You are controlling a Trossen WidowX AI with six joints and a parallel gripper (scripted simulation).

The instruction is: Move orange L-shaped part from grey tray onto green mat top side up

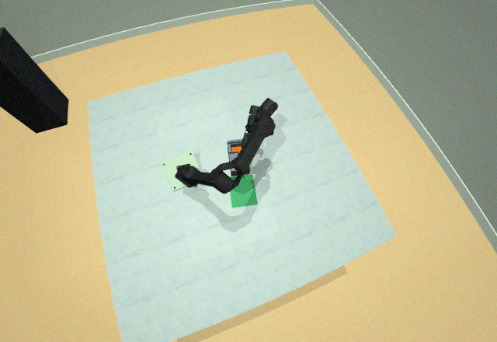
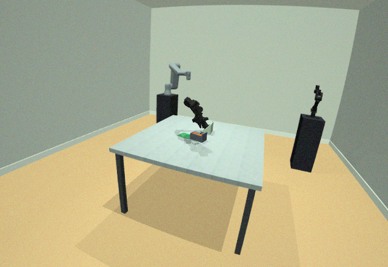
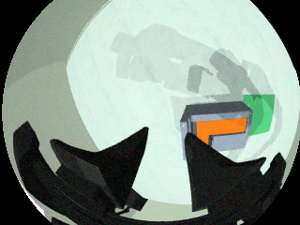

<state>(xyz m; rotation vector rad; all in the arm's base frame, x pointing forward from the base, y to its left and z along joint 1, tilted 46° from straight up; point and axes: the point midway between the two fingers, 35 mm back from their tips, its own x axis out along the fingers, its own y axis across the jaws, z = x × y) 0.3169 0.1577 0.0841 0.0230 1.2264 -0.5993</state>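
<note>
The orange L-shaped part lies 70 mm behind my gripper tip, 50 mm to the right of it and 110 mm below it. Round my gripper tip: grey tray 80 mm behind, 60 mm to the right, 170 mm below; green mat 100 mm behind, 210 mm to the right, 170 mm below.
</note>
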